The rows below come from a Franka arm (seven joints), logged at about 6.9 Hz.
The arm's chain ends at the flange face. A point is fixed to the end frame.
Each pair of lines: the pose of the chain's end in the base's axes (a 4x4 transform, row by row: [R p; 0 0 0 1], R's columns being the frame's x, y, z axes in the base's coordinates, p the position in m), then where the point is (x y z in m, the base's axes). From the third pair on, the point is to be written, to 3 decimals.
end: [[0.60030 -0.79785 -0.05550 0.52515], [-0.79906 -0.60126 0.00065 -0.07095], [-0.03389 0.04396 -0.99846 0.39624], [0 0 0 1]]
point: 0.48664 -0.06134 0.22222
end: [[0.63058 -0.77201 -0.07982 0.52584], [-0.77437 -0.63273 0.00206 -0.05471], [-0.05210 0.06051 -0.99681 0.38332], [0 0 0 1]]
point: 0.48274 -0.04601 0.21033
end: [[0.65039 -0.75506 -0.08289 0.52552], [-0.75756 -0.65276 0.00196 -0.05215], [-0.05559 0.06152 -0.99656 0.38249], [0 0 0 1]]
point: 0.482 -0.044 0.210
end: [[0.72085 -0.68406 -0.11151 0.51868], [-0.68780 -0.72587 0.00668 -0.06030], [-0.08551 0.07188 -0.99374 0.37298], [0 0 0 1]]
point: 0.469 -0.055 0.202
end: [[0.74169 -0.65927 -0.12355 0.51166], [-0.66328 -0.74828 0.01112 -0.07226], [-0.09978 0.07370 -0.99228 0.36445], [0 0 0 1]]
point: 0.460 -0.067 0.194
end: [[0.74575 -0.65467 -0.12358 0.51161], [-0.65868 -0.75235 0.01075 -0.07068], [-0.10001 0.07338 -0.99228 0.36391], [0 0 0 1]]
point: 0.460 -0.065 0.193
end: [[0.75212 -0.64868 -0.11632 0.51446], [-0.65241 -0.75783 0.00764 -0.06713], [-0.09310 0.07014 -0.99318 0.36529], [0 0 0 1]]
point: 0.464 -0.063 0.194
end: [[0.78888 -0.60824 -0.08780 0.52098], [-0.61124 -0.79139 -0.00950 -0.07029], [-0.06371 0.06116 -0.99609 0.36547], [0 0 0 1]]
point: 0.475 -0.070 0.193
